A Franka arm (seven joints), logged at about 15 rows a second.
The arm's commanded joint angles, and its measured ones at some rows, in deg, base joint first. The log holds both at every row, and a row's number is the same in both.
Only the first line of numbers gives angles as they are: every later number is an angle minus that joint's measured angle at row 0.
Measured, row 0:
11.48 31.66 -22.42 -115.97 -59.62 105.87 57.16
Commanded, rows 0 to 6:
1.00 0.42 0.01 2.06 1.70 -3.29 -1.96
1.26 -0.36 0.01 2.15 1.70 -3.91 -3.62
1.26 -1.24 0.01 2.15 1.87 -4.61 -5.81
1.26 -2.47 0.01 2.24 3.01 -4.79 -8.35
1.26 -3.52 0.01 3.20 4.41 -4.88 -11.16
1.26 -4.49 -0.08 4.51 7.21 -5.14 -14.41
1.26 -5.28 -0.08 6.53 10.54 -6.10 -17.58
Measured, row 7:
1.00 -2.08 0.01 3.79 5.11 -3.96 -10.93
